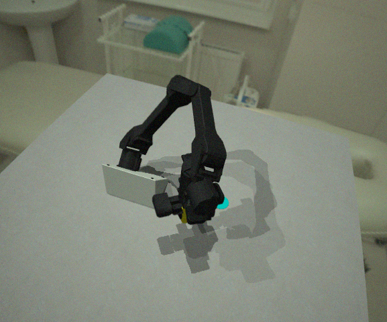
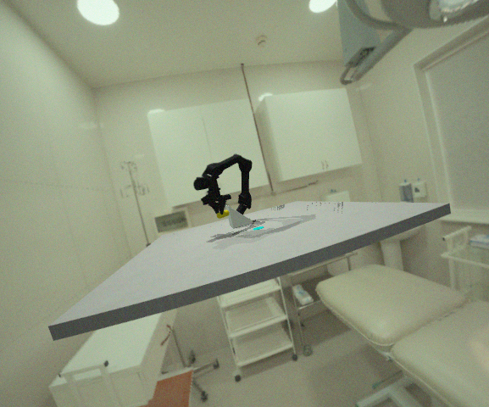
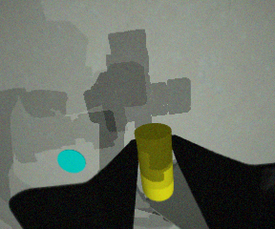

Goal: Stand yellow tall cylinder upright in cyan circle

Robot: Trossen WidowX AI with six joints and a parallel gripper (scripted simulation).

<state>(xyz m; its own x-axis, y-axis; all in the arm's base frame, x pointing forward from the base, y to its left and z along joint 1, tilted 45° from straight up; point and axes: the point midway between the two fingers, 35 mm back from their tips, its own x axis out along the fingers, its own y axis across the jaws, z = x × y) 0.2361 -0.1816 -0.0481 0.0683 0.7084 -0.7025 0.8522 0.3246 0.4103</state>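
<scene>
Now: the cyan circle 90 mm ahead of my gripper tip, 170 mm to the left of it and 110 mm below it. The rest, counted from my gripper tip: yellow cylinder (10 mm behind, 20 mm to the left).
</scene>
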